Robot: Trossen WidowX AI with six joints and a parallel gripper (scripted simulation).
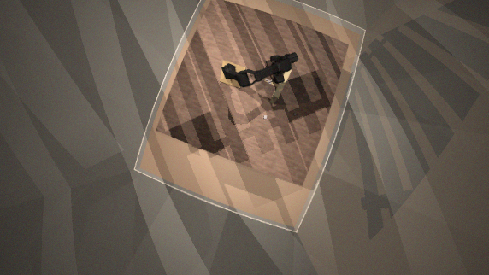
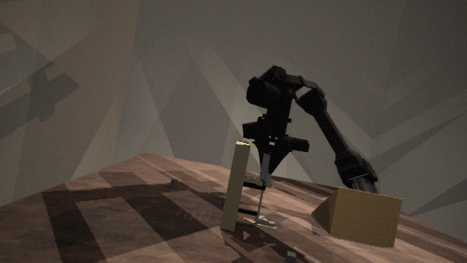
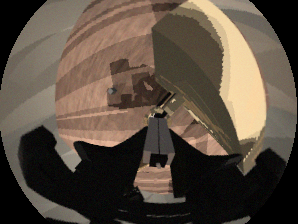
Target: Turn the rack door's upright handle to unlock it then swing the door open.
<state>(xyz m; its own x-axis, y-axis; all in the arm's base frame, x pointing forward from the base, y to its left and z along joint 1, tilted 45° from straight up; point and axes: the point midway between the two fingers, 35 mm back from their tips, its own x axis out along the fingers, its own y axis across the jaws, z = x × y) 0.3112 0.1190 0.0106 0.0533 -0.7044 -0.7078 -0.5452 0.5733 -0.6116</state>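
My gripper tip is now 2 cm above the grey upright handle.
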